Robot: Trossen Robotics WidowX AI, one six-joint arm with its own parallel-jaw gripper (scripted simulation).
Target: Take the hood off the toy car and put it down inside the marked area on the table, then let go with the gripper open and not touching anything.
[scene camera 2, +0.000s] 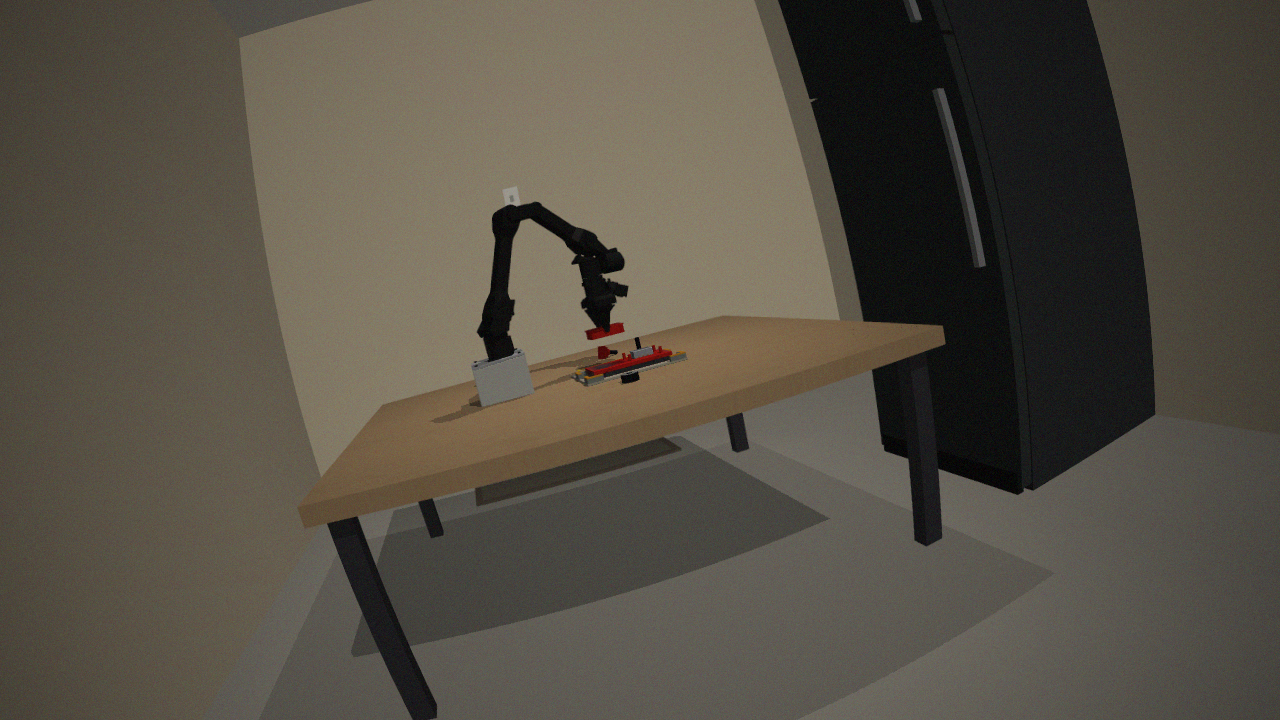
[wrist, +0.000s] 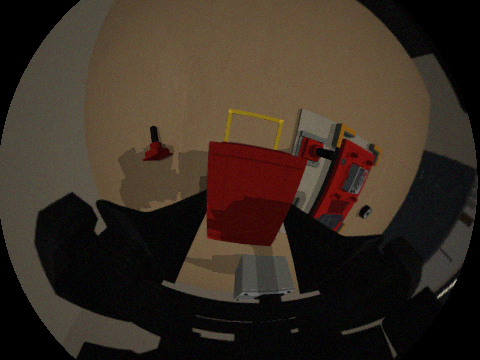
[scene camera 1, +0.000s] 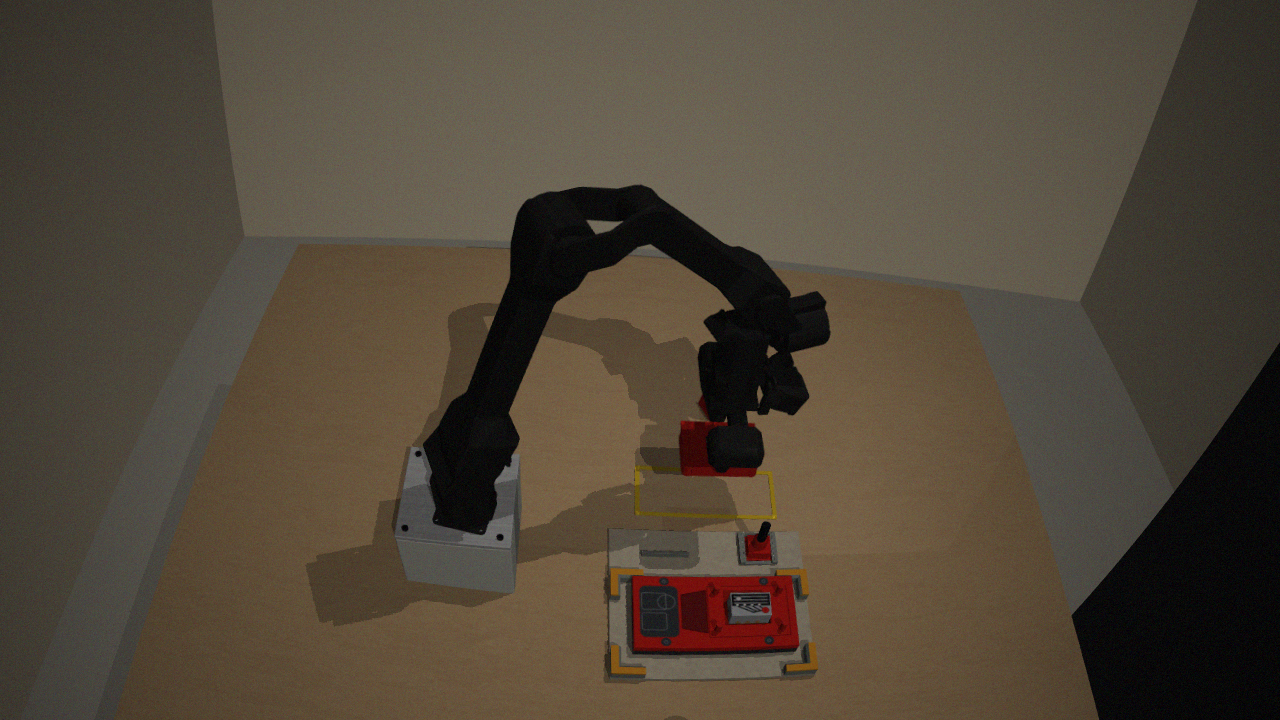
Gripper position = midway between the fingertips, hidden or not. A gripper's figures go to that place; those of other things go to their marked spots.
Labels:
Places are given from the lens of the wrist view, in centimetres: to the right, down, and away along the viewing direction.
my gripper [wrist: 247,200]: 1, 2, 10
hood [wrist: 250,190]: 1, 1, 8
red toy car [wrist: 332,204]: 19, 4, 17
The marked spots on the red toy car and the hood are 21 cm apart.

